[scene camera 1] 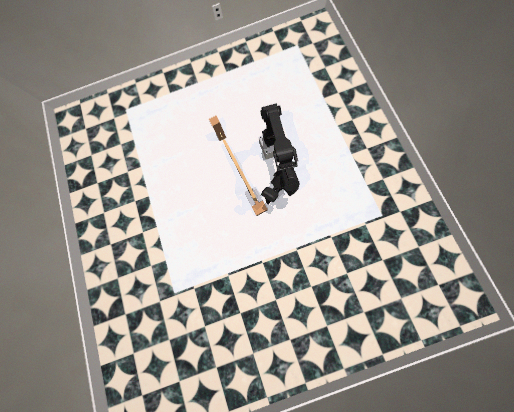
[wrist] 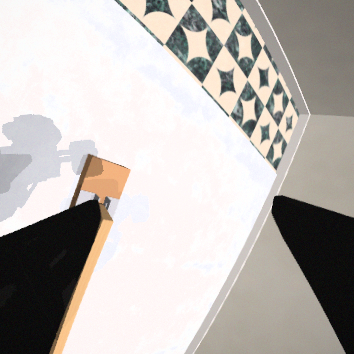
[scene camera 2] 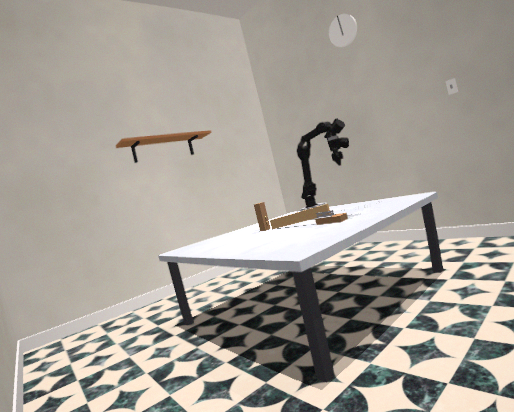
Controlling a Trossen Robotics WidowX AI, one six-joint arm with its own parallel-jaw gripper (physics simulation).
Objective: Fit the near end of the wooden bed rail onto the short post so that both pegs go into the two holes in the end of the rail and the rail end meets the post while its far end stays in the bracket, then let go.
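The wooden bed rail runs between an upright wooden post and a low wooden block with small grey fittings beside it. In scene camera 2 the rail slants, its end by the low block raised, and a narrow gap shows between its other end and the upright post. Pegs and holes are too small to make out. My gripper is open and empty, high above the table near the low block; its left finger hides part of the rail in the wrist view.
The black arm stands on the white table, beside the rail. A brown wall shelf hangs on the wall, away from the table. Patterned floor surrounds the table.
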